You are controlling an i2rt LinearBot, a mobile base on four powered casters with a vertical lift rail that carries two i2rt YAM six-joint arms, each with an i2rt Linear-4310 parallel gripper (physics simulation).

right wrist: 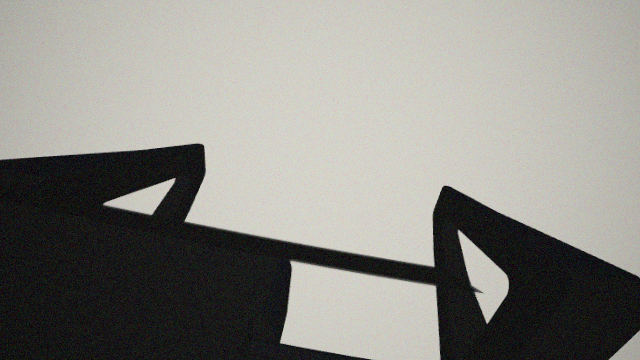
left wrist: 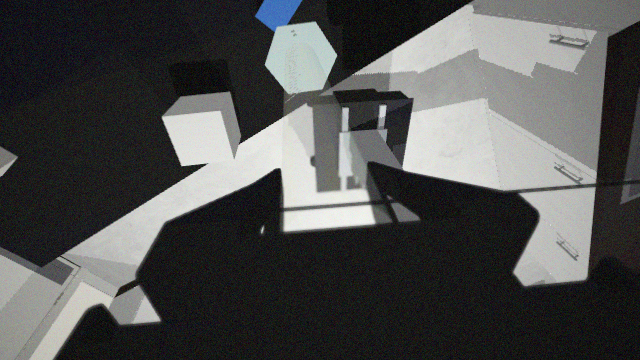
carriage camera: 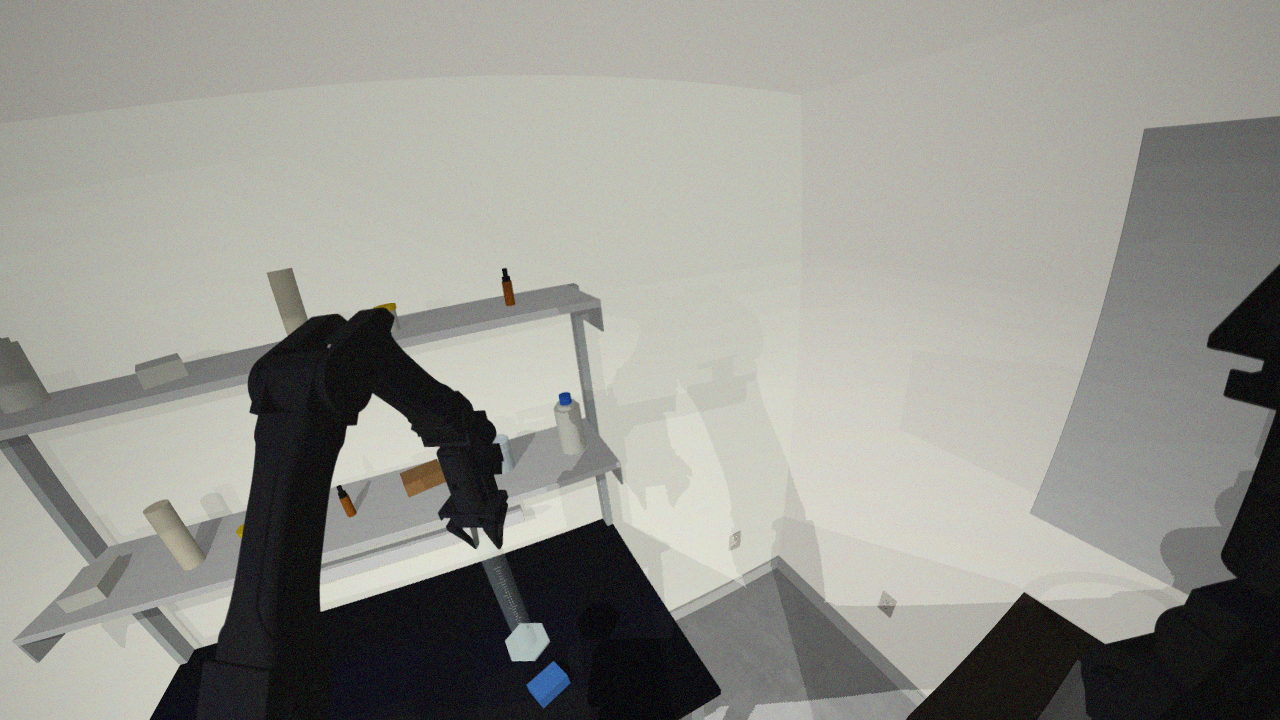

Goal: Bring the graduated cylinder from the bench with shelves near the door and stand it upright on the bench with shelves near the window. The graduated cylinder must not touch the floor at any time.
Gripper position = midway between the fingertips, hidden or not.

In view: my left gripper (carriage camera: pixel 488 546), my right gripper (right wrist: pixel 319 178), a graduated cylinder (carriage camera: pixel 527 641), a bench with shelves (carriage camera: pixel 441 641) and a tall white double-door cabinet (left wrist: pixel 130 305).
The graduated cylinder is seen too in the left wrist view (left wrist: pixel 325 182). My left gripper also shows in the left wrist view (left wrist: pixel 324 176). The right wrist view does not show the graduated cylinder: it is out of frame.
